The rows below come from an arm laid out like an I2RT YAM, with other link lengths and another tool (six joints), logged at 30 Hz.
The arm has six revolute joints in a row. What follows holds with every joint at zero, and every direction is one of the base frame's. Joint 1 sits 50.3 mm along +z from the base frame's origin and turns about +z. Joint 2 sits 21.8 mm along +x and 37 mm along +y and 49.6 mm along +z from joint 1 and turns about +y. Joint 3 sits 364.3 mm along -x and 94.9 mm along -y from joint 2 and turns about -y. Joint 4 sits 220.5 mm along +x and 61.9 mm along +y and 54 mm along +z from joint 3 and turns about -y. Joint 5 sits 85.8 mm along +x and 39.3 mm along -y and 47 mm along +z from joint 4 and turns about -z. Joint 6 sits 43.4 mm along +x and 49.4 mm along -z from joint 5 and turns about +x. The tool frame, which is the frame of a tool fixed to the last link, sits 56 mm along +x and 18 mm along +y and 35 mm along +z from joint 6; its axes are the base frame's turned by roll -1.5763, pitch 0.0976 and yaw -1.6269 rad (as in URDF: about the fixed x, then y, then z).
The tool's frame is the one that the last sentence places.
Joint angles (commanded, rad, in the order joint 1, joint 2, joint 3, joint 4, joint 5, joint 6), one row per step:
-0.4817 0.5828 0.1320 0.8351 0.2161 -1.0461
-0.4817 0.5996 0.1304 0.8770 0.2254 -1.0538
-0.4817 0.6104 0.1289 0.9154 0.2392 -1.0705
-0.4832 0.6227 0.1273 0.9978 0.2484 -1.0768
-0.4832 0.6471 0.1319 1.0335 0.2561 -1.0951
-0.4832 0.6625 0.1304 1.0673 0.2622 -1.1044
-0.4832 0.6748 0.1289 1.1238 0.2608 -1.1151
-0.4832 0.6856 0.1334 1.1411 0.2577 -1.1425
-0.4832 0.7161 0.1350 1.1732 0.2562 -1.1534
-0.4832 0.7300 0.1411 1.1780 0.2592 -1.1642
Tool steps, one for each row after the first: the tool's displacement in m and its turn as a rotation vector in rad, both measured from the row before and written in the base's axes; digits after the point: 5 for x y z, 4 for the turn. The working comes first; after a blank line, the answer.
Tool pose at each row, in the base's axes (x y z in m, rotation vector in rad; the steps are taken from these numbers as rounded here):
0.09539 -0.07043 0.32425 1.2564 -1.1453 2.6122
0.09586 -0.07177 0.32919 1.2231 -1.1327 2.6235
0.09523 -0.07306 0.33377 1.1846 -1.1143 2.6280
0.09132 -0.07230 0.34598 1.0980 -1.0804 2.6772
0.09366 -0.07445 0.35090 1.0771 -1.0623 2.6731
0.09425 -0.07549 0.35421 1.0542 -1.0508 2.6768
0.09240 -0.07435 0.36139 1.0079 -1.0178 2.7045
0.09383 -0.07477 0.36395 1.0041 -0.9860 2.6943
0.09828 -0.07695 0.36637 1.0041 -0.9739 2.6894
0.10106 -0.07880 0.36768 1.0076 -0.9693 2.6771

0.00047 -0.00134 0.00494 -0.0131 -0.0177 -0.0115
-0.00063 -0.00129 0.00458 -0.0185 -0.0155 -0.0192
-0.00391 0.00076 0.01221 -0.0322 -0.0587 -0.0125
0.00234 -0.00215 0.00492 -0.0157 -0.0046 -0.0153
0.00059 -0.00104 0.00331 -0.0109 -0.0106 -0.0098
-0.00185 0.00114 0.00718 -0.0270 -0.0310 -0.0043
0.00143 -0.00042 0.00256 -0.0230 0.0076 -0.0121
0.00445 -0.00218 0.00242 -0.0086 0.0041 -0.0046
0.00278 -0.00185 0.00131 -0.0035 0.0084 -0.0083

